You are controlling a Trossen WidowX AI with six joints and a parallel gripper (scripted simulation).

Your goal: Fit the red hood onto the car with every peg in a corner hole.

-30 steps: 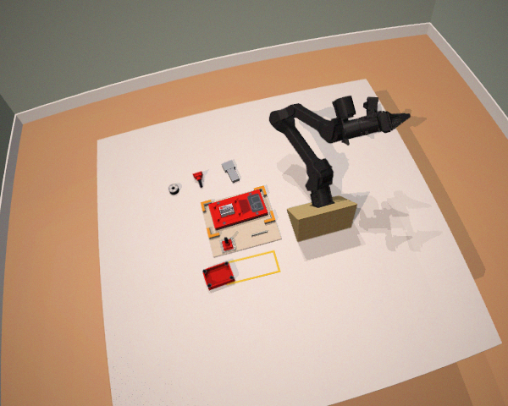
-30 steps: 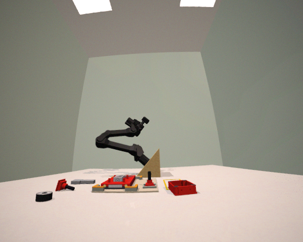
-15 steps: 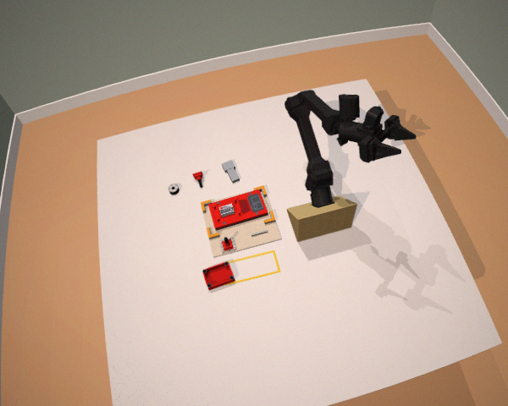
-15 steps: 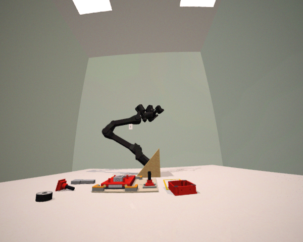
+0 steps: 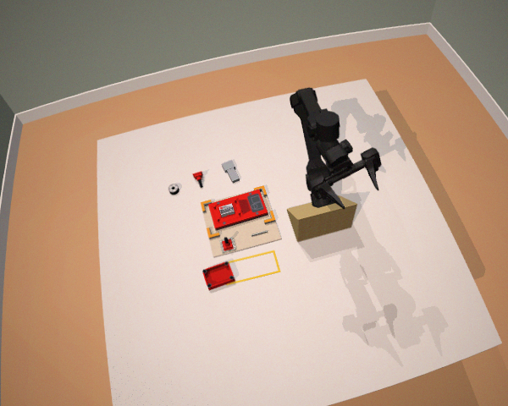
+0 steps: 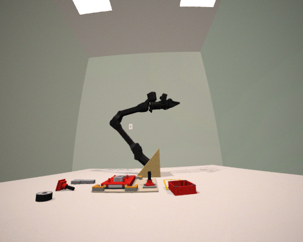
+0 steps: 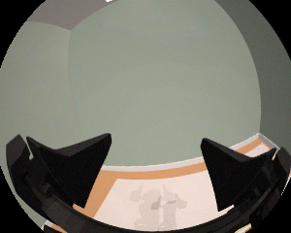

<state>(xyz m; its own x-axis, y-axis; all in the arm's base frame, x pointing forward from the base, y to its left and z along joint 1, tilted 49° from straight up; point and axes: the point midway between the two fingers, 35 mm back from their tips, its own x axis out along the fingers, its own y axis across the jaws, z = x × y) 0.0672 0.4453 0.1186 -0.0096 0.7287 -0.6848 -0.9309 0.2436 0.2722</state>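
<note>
My gripper tip is 39 cm short of the red hood, 13 cm to the left of it and 49 cm above it. Round my gripper tip: grey engine block: 29 cm ahead, 36 cm to the right, 47 cm below; black wheel: 46 cm ahead, 54 cm to the right, 49 cm below; black post: 33 cm ahead, 24 cm to the right, 46 cm below.
</note>
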